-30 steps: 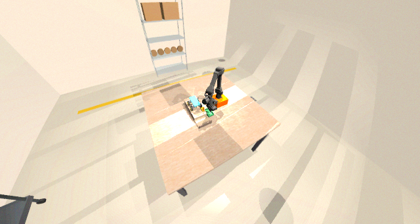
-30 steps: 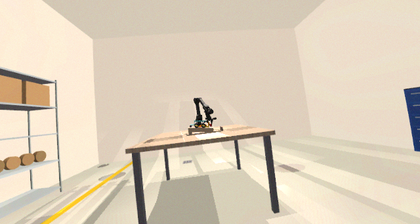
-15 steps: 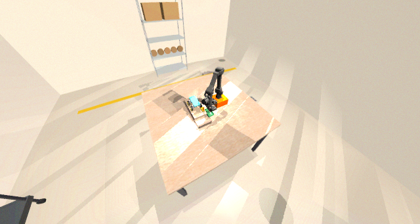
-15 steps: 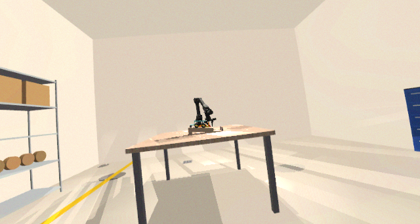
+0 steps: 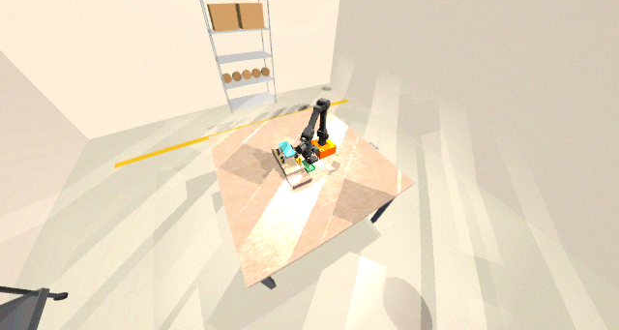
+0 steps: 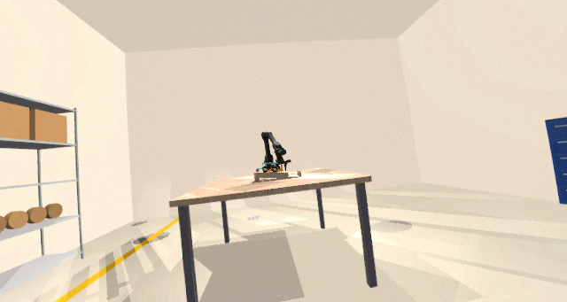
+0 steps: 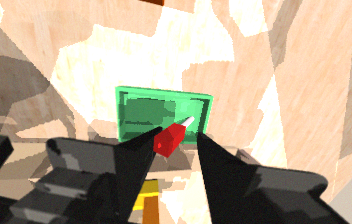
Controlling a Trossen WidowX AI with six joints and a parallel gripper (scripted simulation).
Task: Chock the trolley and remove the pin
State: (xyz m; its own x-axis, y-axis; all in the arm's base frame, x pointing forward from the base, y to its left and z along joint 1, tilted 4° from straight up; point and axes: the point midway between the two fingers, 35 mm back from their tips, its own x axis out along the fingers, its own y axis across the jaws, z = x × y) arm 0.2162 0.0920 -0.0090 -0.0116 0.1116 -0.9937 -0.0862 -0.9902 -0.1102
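The red-headed stop pin is right at my gripper tip. From my gripper tip the other things lie so: yellow chock: 6 cm ahead, 5 cm to the right, 3 cm above; green tray: 2 cm to the right, 6 cm below; blue trolley: 10 cm ahead, 14 cm to the right, 6 cm above.
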